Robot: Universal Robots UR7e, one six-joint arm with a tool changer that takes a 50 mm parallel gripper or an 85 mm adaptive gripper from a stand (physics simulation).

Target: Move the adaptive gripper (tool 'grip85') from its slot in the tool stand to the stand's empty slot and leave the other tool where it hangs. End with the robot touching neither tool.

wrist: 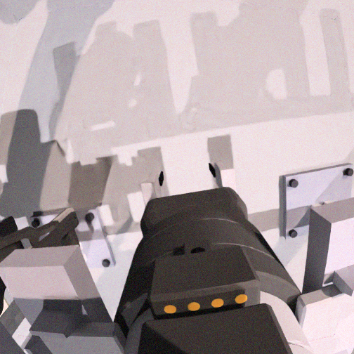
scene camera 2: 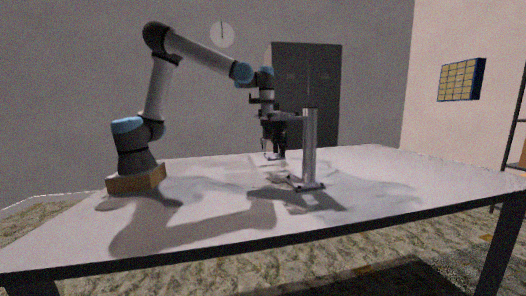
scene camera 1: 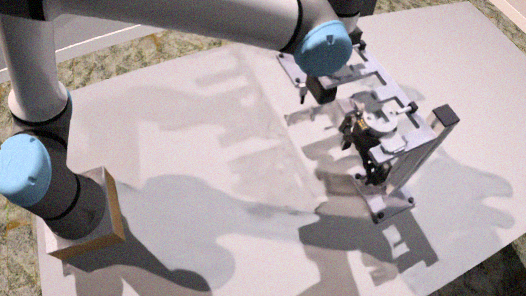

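Where they show: arm's base, origin of the base link: (scene camera 2: 138, 169) (scene camera 1: 76, 208).
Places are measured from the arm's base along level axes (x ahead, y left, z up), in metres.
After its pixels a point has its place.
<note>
The adaptive gripper (scene camera 1: 357, 136) (scene camera 2: 273, 131) hangs in the slot nearest scene camera 1, with its white ring up. Part of it (wrist: 42, 234) shows at the lower left of the wrist view. The tool stand (scene camera 1: 411, 162) {x 0.726, y -0.169, z 0.099 m} (scene camera 2: 310, 145) {x 0.745, y -0.168, z 0.095 m} carries it. The empty slot appears to lie between the two tools, partly masked by the arm. My gripper (wrist: 186, 174), the parallel tool, is below the wrist at the far slot, between two fork arms. Its fingertips are apart with nothing between them. The arm's changer meets or nearly meets this tool; whether they are locked does not show.
The stand's near base plate (scene camera 1: 392, 206) {x 0.723, y -0.209, z -0.059 m} and far base plate (scene camera 1: 289, 68) {x 0.645, y 0.296, z -0.059 m} (wrist: 320, 197) rest on the table (scene camera 1: 175, 150) {x 0.255, y 0.123, z -0.071 m} (scene camera 2: 210, 225) {x 0.369, y -0.369, z -0.071 m}. The near post rises beside the adaptive gripper. The arm's blue-capped wrist (scene camera 1: 324, 47) {x 0.486, y -0.105, z 0.411 m} (scene camera 2: 243, 72) {x 0.496, y -0.106, z 0.384 m} covers part of the far stand in scene camera 1.
</note>
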